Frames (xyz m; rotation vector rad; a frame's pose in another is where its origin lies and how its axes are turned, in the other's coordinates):
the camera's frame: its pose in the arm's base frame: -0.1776 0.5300 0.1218 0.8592 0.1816 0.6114
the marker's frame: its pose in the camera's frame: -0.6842 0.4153 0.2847 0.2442 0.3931 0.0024
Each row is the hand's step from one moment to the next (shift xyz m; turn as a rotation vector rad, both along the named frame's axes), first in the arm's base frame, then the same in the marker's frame.
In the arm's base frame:
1: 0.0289 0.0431 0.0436 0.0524 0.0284 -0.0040
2: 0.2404 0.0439 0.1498 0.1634 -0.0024 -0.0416
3: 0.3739 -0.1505 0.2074 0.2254 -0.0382 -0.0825
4: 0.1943 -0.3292 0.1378 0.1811 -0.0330 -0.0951
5: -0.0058 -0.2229 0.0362 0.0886 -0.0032 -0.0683
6: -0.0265 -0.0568 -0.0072 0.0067 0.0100 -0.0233
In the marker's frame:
1: 0.0459 0.0456 0.0201 0.0539 -0.0088 0.0242
2: 0.1570 0.0791 0.2264 0.0990 -0.0852 0.1067
3: 0.0722 0.0233 0.4469 0.1117 -0.1522 0.1531
4: -0.1673 -0.0495 0.3670 0.0916 -0.1487 0.1115
5: -0.1865 -0.0445 0.1195 0.0579 -0.0876 0.0387
6: -0.0601 -0.0187 0.0043 0.0149 -0.0192 -0.0100

